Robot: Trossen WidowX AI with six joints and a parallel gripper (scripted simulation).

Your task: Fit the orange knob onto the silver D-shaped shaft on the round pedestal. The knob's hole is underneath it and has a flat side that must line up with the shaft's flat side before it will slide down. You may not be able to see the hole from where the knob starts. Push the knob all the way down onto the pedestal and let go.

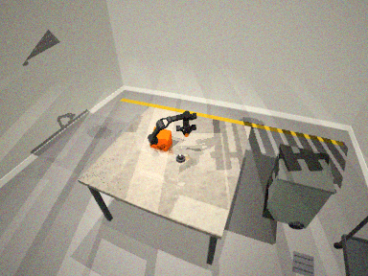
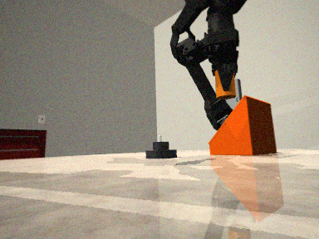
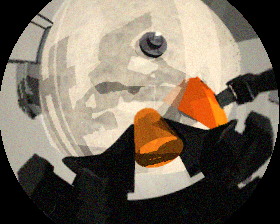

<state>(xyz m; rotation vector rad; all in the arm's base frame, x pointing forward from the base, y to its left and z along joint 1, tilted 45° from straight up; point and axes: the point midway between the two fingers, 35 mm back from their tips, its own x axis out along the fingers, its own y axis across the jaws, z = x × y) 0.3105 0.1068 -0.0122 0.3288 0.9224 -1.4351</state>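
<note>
My gripper tip is 190 mm to the left of the round dark pedestal and 110 mm above it. From my gripper tip the other things lie so: orange knob (30 mm above).
</note>
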